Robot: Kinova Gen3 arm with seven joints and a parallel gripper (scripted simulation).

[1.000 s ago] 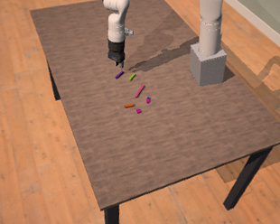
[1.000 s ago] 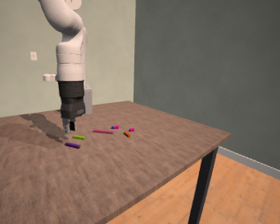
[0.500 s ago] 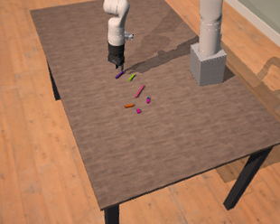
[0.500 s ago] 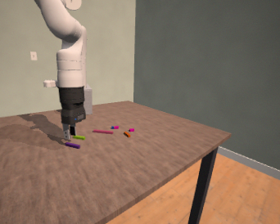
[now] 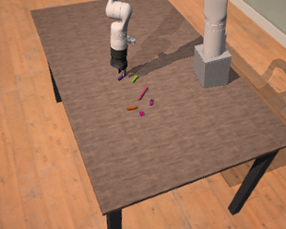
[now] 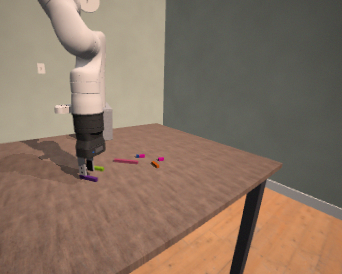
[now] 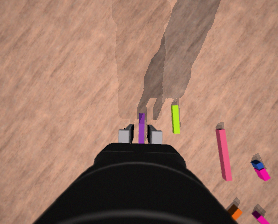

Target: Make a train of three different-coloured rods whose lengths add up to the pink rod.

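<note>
My hand is 40 mm above the purple rod. Also, from my hand: blue rod: 60 mm behind, 210 mm to the left, 40 mm below; then pink rod: 40 mm behind, 150 mm to the left, 40 mm below; then lime rod: 50 mm behind, 40 mm to the left, 40 mm below.
</note>
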